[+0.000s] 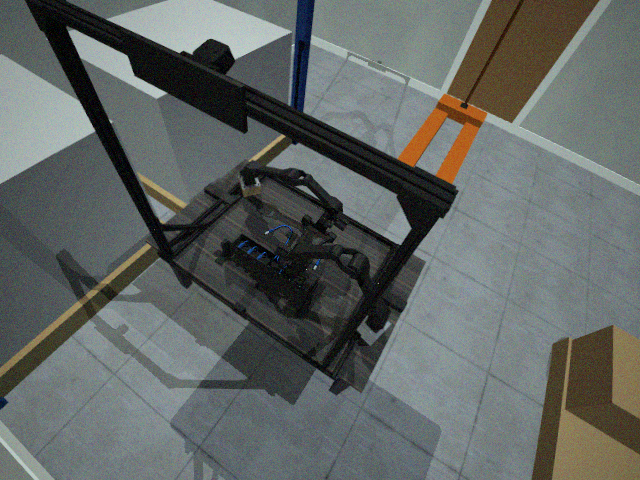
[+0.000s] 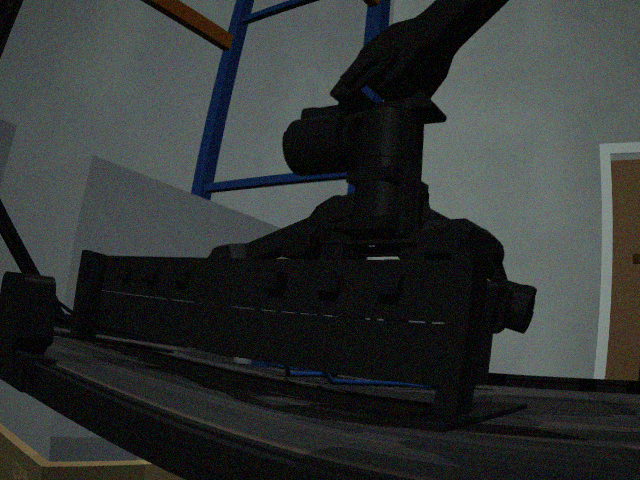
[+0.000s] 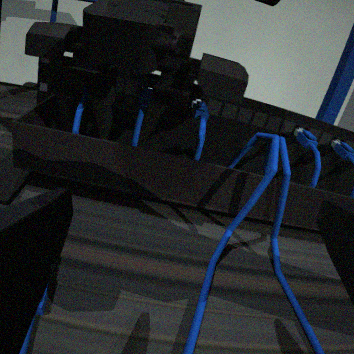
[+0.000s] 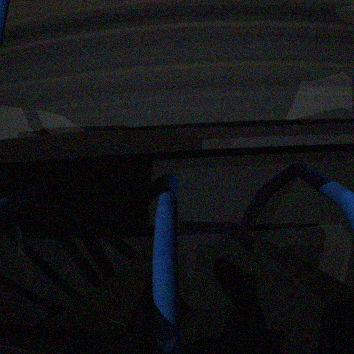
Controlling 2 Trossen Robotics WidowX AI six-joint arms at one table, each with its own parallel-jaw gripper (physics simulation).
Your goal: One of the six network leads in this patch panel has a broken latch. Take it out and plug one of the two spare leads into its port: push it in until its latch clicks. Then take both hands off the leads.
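Seen in the pictures: left gripper, fingertip midpoint: [image 1: 309, 241] [image 3: 200, 206]; right gripper, fingertip midpoint: [image 1: 296, 280] [image 4: 209, 250]; left arm's base at its link origin: [image 1: 249, 180]; right arm's base at its link origin: [image 1: 375, 322].
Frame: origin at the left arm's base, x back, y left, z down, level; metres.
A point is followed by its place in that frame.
The black patch panel [image 1: 244, 261] @[x -0.460, y -0.146, z 0.040 m] [image 2: 270, 305] @[x -0.609, y -0.039, z 0.000 m] [image 3: 246, 112] @[x -0.568, y -0.065, z -0.024 m] stands on the dark wooden table [image 1: 347, 305] @[x -0.820, y 0.232, z 0.069 m], with a low tray wall [image 3: 147, 175] @[x -0.590, y 0.060, z 0.028 m] in front of it. Blue leads [image 3: 201, 119] @[x -0.585, y 0.003, z -0.017 m] [image 3: 310, 142] @[x -0.492, y -0.076, z -0.020 m] [image 1: 248, 248] @[x -0.454, y -0.121, z -0.027 m] are plugged in along it. Two long spare leads [image 3: 228, 232] @[x -0.511, y 0.045, z 0.045 m] [image 3: 277, 225] @[x -0.480, y 0.020, z 0.031 m] hang over the tray wall onto the table. My right gripper [image 1: 296, 267] @[x -0.641, y 0.043, z 0.026 m] [image 3: 121, 144] @[x -0.641, y 0.043, z 0.026 m] hangs low over the left end of the panel, open a little, with a plugged lead [image 4: 164, 253] @[x -0.619, y 0.052, z -0.008 m] [image 3: 138, 123] @[x -0.618, y 0.051, z -0.007 m] just in front of its fingers and nothing gripped. My left gripper [image 1: 328, 223] [image 3: 200, 206] @[x -0.501, y 0.154, z -0.041 m] is wide open and empty, back from the panel.
A black gantry frame [image 1: 347, 148] @[x -0.920, y -0.060, z -0.970 m] spans over the table, with posts [image 1: 123, 167] @[x -0.337, y -0.468, z -0.514 m] at its corners. A blue upright [image 1: 301, 52] [image 2: 215, 110] stands behind. A loose blue lead [image 2: 366, 381] @[x -0.495, y 0.109, z 0.064 m] lies on the table behind the panel.
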